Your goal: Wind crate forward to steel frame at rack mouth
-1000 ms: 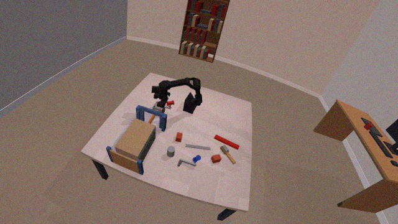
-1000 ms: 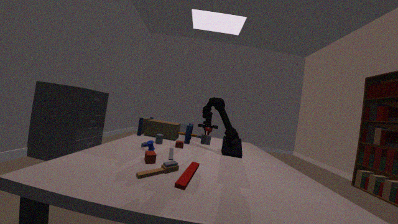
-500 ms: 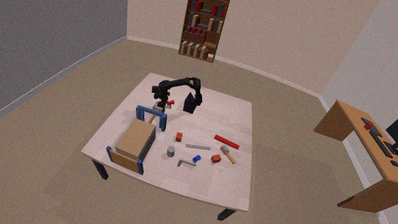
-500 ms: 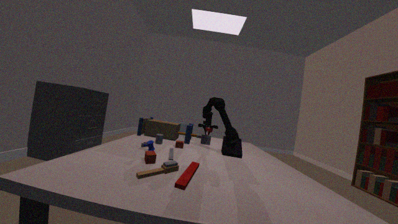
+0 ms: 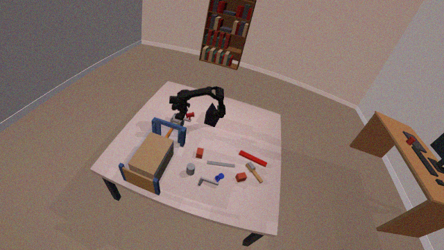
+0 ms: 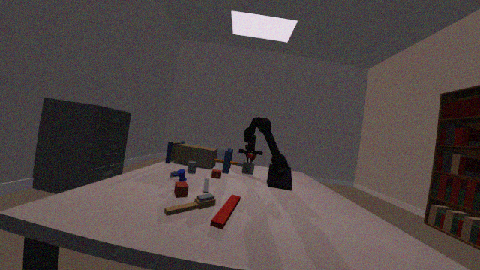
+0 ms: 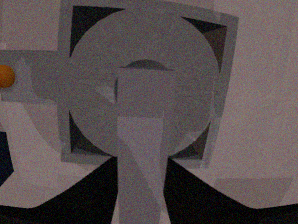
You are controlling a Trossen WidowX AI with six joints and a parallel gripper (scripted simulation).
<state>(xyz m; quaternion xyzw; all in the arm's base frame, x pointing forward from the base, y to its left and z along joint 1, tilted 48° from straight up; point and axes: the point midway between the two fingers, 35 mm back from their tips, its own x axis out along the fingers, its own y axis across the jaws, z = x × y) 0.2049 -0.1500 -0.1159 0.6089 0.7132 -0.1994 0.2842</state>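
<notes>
My gripper tip is now 2 cm to the right of the winch handle and 2 cm below it. Also, from my gripper tip: blue frame: 17 cm ahead, 2 cm to the right, 2 cm above; red knob: 1 cm behind, 6 cm to the left, 5 cm above; grey winch: 1 cm behind, 5 cm to the right, 6 cm below.
</notes>
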